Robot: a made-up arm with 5 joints. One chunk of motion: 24 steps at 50 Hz.
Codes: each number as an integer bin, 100 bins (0 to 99) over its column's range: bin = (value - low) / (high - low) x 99, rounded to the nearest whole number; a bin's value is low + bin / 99 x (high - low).
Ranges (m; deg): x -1.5..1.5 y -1.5..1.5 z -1.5..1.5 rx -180..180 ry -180..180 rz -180..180
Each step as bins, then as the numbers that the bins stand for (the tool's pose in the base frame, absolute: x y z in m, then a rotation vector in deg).
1 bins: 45 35 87 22 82 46
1 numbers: -0.1364 -0.4394 1.1364 -100.00 118.18 -12.73
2 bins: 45 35 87 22 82 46
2 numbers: -0.1364 -0.4394 1.1364 -100.00 118.18 -12.73
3 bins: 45 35 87 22 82 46
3 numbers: -0.1364 -0.4394 1.1364 -100.00 118.18 -12.73
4 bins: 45 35 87 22 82 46
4 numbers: -0.1364 -0.4394 1.1364 -100.00 118.18 -12.73
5 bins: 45 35 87 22 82 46
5 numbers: -0.1364 -0.4394 1.1364 -100.00 118.18 -12.73
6 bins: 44 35 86 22 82 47
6 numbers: -0.1667 -0.4394 1.1061 -100.00 118.18 -9.09
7 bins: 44 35 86 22 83 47
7 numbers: -0.1667 -0.4394 1.1061 -100.00 121.82 -9.09
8 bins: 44 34 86 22 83 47
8 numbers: -0.1667 -0.4697 1.1061 -100.00 121.82 -9.09
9 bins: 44 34 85 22 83 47
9 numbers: -0.1667 -0.4697 1.0758 -100.00 121.82 -9.09
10 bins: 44 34 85 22 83 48
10 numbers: -0.1667 -0.4697 1.0758 -100.00 121.82 -5.45
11 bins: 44 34 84 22 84 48
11 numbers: -0.1667 -0.4697 1.0455 -100.00 125.45 -5.45
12 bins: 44 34 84 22 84 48
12 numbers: -0.1667 -0.4697 1.0455 -100.00 125.45 -5.45
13 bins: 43 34 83 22 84 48
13 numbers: -0.1970 -0.4697 1.0152 -100.00 125.45 -5.45
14 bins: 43 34 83 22 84 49
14 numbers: -0.1970 -0.4697 1.0152 -100.00 125.45 -1.82
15 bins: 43 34 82 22 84 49
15 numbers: -0.1970 -0.4697 0.9848 -100.00 125.45 -1.82
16 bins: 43 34 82 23 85 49
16 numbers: -0.1970 -0.4697 0.9848 -96.36 129.09 -1.82
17 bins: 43 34 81 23 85 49
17 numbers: -0.1970 -0.4697 0.9545 -96.36 129.09 -1.82
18 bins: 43 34 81 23 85 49
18 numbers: -0.1970 -0.4697 0.9545 -96.36 129.09 -1.82
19 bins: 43 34 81 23 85 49
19 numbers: -0.1970 -0.4697 0.9545 -96.36 129.09 -1.82
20 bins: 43 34 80 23 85 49
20 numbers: -0.1970 -0.4697 0.9242 -96.36 129.09 -1.82
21 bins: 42 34 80 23 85 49
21 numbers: -0.2273 -0.4697 0.9242 -96.36 129.09 -1.82
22 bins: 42 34 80 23 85 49
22 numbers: -0.2273 -0.4697 0.9242 -96.36 129.09 -1.82
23 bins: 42 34 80 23 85 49
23 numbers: -0.2273 -0.4697 0.9242 -96.36 129.09 -1.82
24 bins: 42 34 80 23 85 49
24 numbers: -0.2273 -0.4697 0.9242 -96.36 129.09 -1.82
